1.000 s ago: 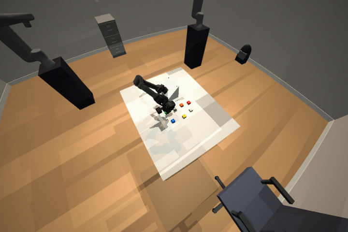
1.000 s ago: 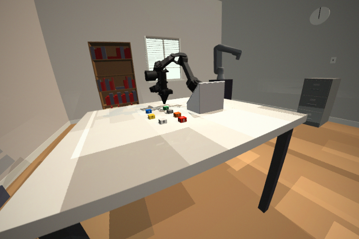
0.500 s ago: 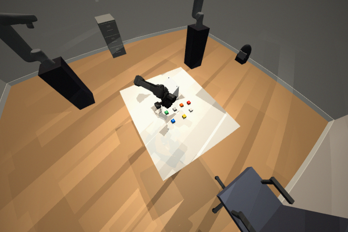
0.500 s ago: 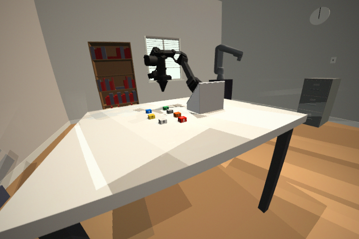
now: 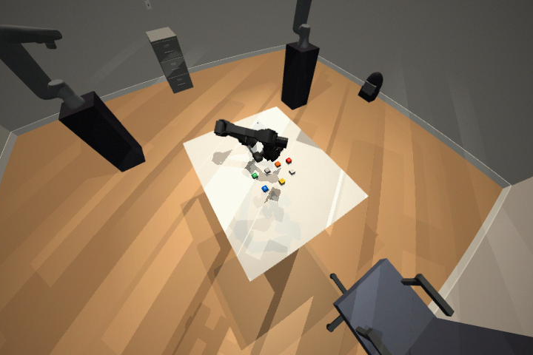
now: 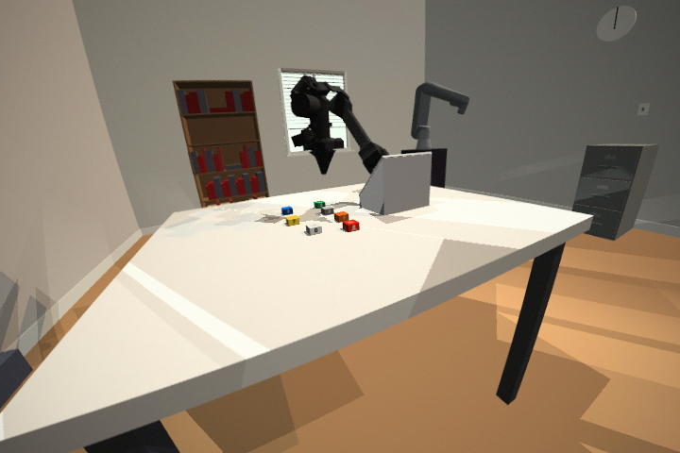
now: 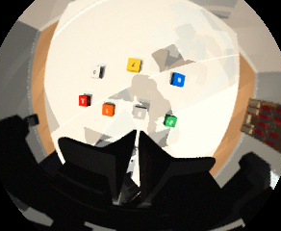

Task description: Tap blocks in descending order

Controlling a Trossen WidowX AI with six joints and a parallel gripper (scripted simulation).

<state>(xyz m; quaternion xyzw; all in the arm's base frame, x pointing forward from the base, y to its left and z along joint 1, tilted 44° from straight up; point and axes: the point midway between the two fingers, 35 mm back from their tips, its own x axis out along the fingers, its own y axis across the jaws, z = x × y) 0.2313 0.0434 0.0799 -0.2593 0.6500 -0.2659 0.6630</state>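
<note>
My gripper tip is now 120 mm above the grey block. The rest, counted from my gripper tip: orange block: 10 mm behind, 90 mm to the left, 120 mm below; then yellow block: 120 mm ahead, 30 mm to the left, 120 mm below; then green block: 10 mm behind, 100 mm to the right, 120 mm below.
</note>
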